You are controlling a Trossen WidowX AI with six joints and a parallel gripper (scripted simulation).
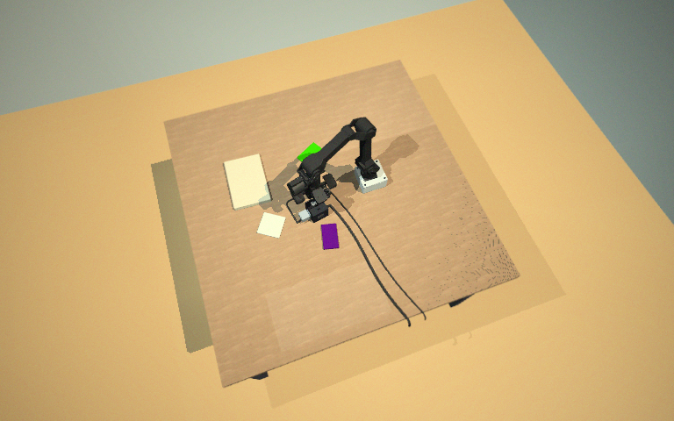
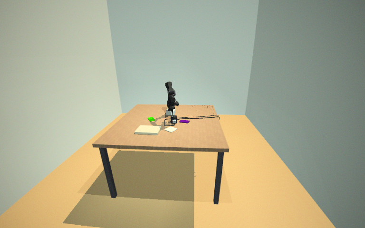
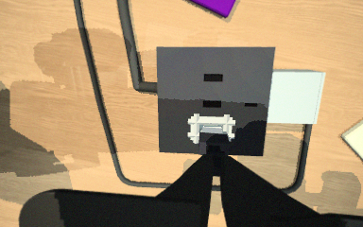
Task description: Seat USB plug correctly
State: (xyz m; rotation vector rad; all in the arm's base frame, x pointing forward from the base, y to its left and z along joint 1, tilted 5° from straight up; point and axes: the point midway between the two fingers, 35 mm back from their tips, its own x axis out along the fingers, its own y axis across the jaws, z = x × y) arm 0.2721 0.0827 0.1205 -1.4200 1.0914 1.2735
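Now: gripper tip 20 mm above the dark USB plug. From my gripper tip the other things lie so: green card: 60 mm behind, 290 mm to the right, 120 mm below; purple card: 30 mm behind, 140 mm to the left, 120 mm below; small white square: 210 mm ahead, 20 mm to the left, 130 mm below.
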